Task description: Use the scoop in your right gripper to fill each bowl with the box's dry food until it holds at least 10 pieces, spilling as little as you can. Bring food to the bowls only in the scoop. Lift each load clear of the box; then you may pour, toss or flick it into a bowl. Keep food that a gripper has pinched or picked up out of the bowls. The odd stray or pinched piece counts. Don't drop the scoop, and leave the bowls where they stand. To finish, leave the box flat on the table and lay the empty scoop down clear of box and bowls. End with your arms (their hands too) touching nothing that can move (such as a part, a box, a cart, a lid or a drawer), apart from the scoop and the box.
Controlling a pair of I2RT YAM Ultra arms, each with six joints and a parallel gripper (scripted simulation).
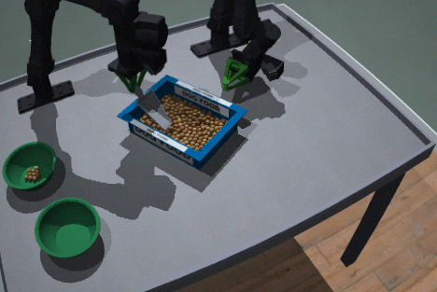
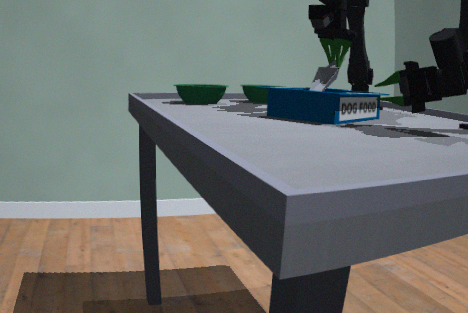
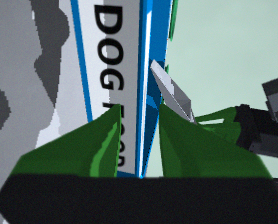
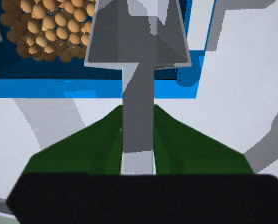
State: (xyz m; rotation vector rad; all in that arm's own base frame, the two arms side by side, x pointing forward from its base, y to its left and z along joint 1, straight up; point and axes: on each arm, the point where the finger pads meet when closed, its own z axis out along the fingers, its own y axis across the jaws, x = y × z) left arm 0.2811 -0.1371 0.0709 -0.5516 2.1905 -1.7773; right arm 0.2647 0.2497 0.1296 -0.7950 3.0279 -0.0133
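The grey scoop is 30 mm below my right hand, 30 mm ahead of it and 20 mm to the left of it. Also, from my right hand: box: 100 mm to the left, 80 mm below, 70 mm ahead.
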